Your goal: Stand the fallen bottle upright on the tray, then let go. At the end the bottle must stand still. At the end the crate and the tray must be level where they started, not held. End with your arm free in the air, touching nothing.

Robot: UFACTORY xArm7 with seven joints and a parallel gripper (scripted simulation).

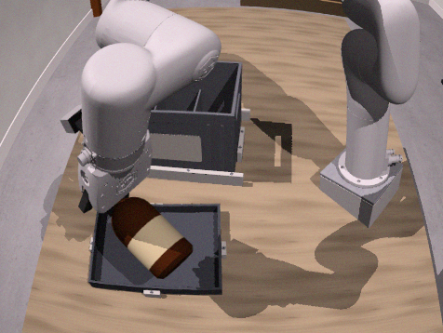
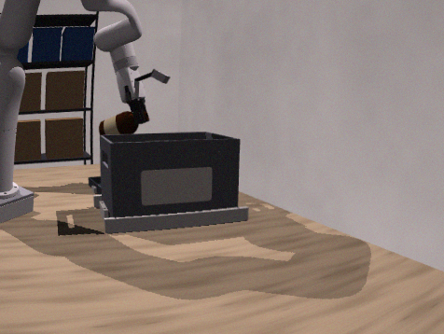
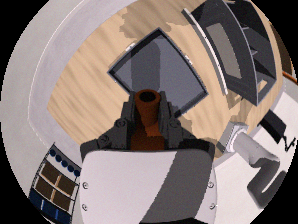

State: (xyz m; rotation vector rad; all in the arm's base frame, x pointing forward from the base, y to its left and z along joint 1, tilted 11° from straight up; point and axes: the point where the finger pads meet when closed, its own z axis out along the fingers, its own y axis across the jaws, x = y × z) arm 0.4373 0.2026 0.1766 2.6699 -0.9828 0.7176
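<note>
Now: hand 4 cm past the brown bottle, 3 cm to the right of it and 2 cm above it. The rest, counted from my hand: dark crate (6 cm behind, 31 cm to the right, 12 cm below); tray (3 cm behind, 3 cm to the right, 19 cm below).
</note>
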